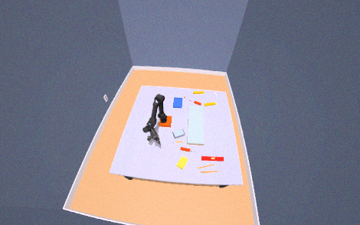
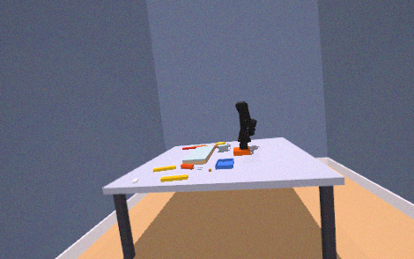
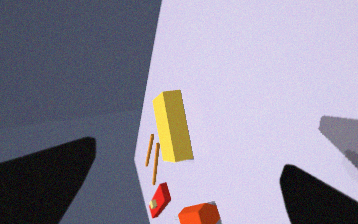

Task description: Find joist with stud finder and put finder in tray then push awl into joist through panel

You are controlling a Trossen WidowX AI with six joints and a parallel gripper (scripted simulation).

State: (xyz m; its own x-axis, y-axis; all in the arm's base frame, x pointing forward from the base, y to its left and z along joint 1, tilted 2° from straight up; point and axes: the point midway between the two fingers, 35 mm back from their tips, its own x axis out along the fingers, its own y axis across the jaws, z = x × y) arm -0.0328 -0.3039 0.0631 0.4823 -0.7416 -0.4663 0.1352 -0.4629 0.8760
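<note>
Right now the awl is 160 mm ahead of my gripper tip, 90 mm below it and 70 mm to the left of it. The rest, counted from my gripper tip: red level: 530 mm ahead, 130 mm to the right, 80 mm below; then stud finder: 180 mm ahead, 150 mm to the left, 80 mm below; then yellow block: 220 mm ahead, 160 mm to the right, 80 mm below.
</note>
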